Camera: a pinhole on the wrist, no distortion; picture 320 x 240 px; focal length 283.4 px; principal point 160.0 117.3 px. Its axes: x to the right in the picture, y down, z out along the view. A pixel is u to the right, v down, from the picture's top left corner.
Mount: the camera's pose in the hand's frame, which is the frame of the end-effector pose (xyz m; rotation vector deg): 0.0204 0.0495 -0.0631 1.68 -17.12 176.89
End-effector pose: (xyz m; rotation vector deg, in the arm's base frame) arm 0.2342 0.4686 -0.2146 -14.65 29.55 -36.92
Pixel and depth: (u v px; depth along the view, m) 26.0 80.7 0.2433
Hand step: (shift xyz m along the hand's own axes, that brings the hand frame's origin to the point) 0.1403 0.0293 0.1791
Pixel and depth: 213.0 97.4 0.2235
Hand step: -0.0174 0.0235 0.1602
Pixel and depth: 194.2 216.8 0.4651
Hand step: -0.0355 -0.1978 0.3633
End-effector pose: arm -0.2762 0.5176 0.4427 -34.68 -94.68 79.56
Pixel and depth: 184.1 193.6 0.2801
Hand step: -0.0023 -0.0773 0.1979
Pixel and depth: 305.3 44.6 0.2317
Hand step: -0.0923 0.0678 0.1783
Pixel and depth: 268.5 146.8 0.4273
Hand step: -0.1385 -0.0700 0.3514
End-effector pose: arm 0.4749 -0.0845 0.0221 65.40 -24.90 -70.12
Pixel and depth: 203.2 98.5 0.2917
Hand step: -0.0189 0.0141 0.2278
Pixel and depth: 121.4 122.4 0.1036
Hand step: 0.0360 0.0272 0.0379
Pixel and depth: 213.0 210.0 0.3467
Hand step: -0.0439 -0.1259 0.2569
